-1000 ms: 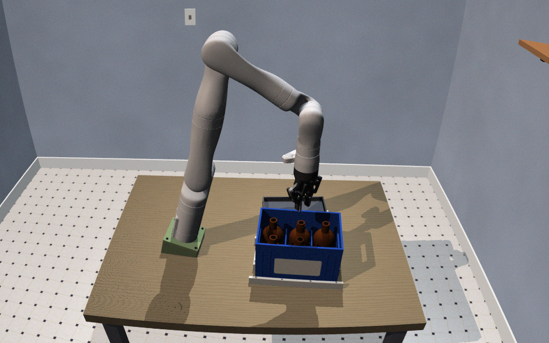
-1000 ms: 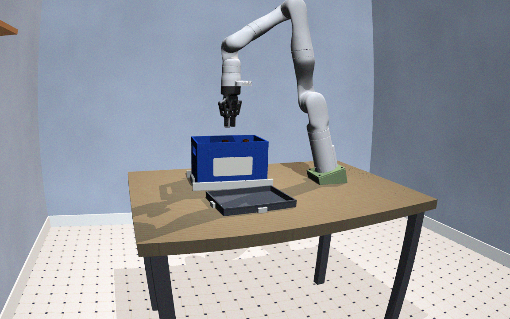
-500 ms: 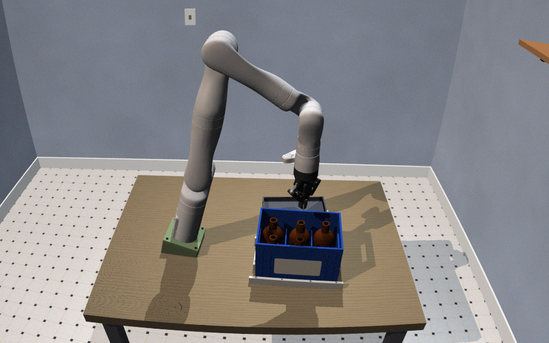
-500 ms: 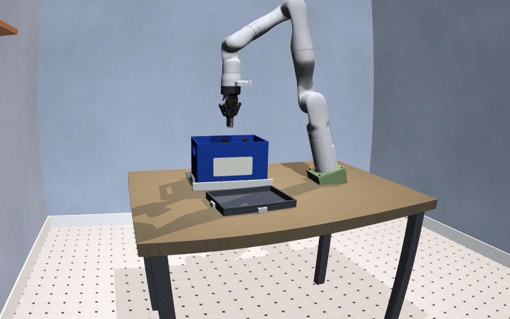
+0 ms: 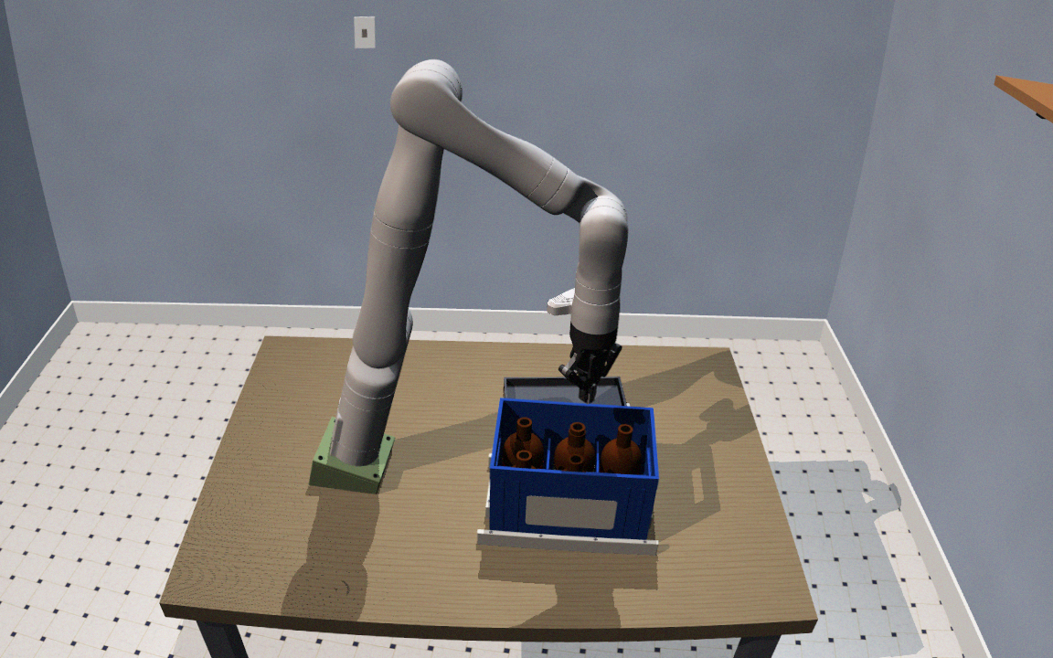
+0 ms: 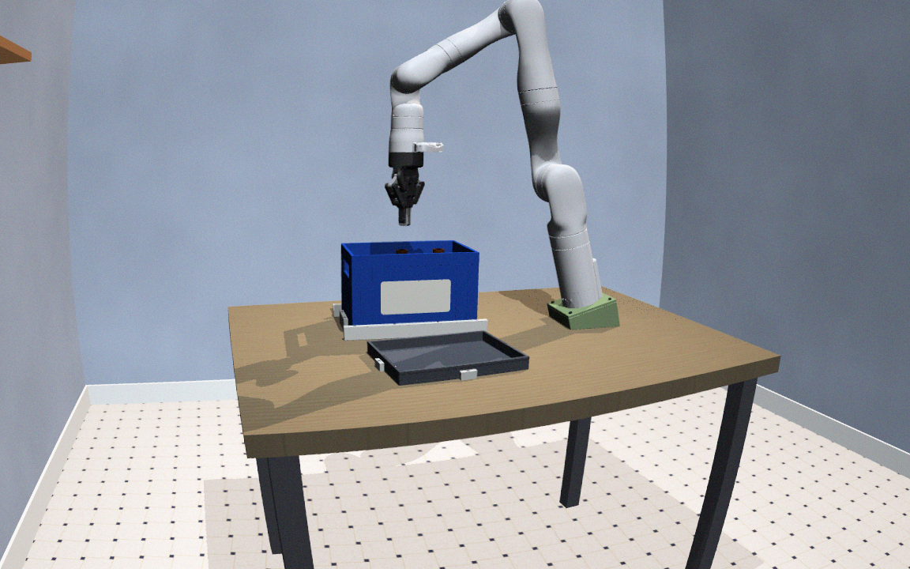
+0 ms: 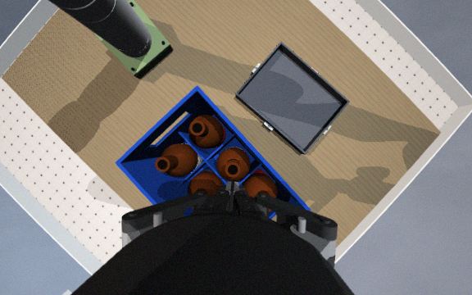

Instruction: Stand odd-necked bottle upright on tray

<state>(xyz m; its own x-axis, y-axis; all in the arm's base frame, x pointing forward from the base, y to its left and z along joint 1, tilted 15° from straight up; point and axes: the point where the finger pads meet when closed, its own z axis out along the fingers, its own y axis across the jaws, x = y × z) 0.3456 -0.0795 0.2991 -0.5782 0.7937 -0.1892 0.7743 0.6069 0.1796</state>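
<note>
My gripper is now 16 cm above the blue crate, 3 cm to the left of it and 2 cm past it. From my hand the other things lie so: dark grey tray: 24 cm to the left, 23 cm below, 1 cm ahead.
</note>
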